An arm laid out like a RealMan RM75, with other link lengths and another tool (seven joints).
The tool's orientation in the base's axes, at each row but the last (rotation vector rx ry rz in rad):
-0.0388, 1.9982, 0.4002
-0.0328, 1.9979, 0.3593
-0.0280, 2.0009, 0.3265
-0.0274, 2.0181, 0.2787
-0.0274, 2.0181, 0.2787
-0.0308, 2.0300, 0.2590
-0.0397, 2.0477, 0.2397
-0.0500, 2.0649, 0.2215
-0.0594, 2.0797, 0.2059
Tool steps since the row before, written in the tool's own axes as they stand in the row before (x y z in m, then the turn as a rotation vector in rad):
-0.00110, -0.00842, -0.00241, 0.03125, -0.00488, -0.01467
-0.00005, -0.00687, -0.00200, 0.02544, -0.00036, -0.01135
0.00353, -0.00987, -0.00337, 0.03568, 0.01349, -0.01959
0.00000, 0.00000, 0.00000, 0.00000, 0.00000, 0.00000
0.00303, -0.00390, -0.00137, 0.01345, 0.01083, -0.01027
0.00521, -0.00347, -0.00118, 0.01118, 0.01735, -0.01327
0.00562, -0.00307, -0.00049, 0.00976, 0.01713, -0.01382
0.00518, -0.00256, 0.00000, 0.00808, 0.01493, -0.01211
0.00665, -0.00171, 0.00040, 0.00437, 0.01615, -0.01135
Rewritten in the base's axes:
0.00010, -0.00882, -0.00029, -0.02584, -0.00432, -0.02301
-0.00049, -0.00710, -0.00079, -0.02117, 0.00009, -0.01811
-0.00291, -0.00987, -0.00392, -0.03523, 0.01271, -0.02089
0.00000, 0.00000, 0.00000, 0.00000, 0.00000, 0.00000
-0.00202, -0.00377, -0.00283, -0.01664, 0.00978, -0.00559
-0.00296, -0.00315, -0.00468, -0.01911, 0.01535, -0.00117
-0.00267, -0.00268, -0.00519, -0.01889, 0.01492, 0.00029
-0.00218, -0.00222, -0.00487, -0.01632, 0.01297, 0.00065
-0.00273, -0.00133, -0.00617, -0.01398, 0.01414, 0.00365

